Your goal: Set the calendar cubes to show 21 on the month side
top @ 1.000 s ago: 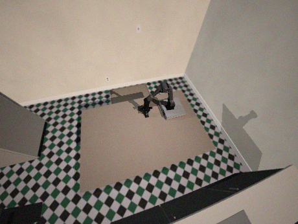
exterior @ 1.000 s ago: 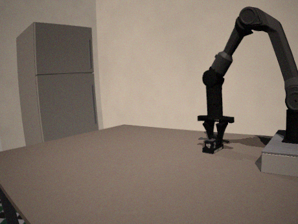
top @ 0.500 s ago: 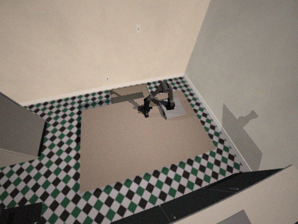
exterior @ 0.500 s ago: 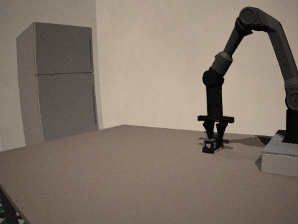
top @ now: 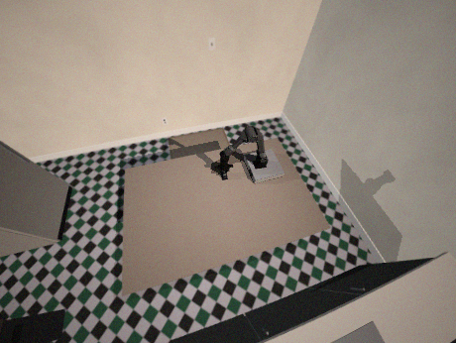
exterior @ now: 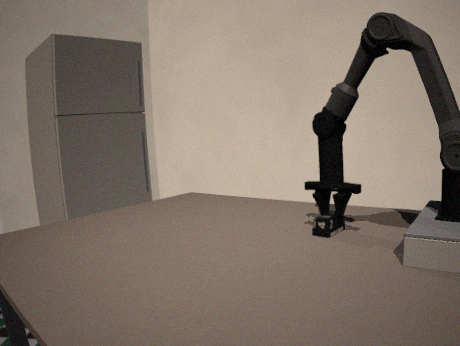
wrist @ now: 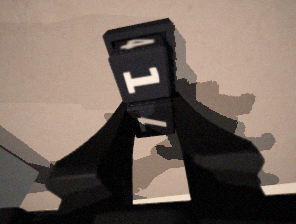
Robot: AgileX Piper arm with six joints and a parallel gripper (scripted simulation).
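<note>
My gripper is now 2 cm to the right of the dark calendar tray and 2 cm above it. The rest, counted from my hand: dark number cube: 3 cm to the left.
</note>
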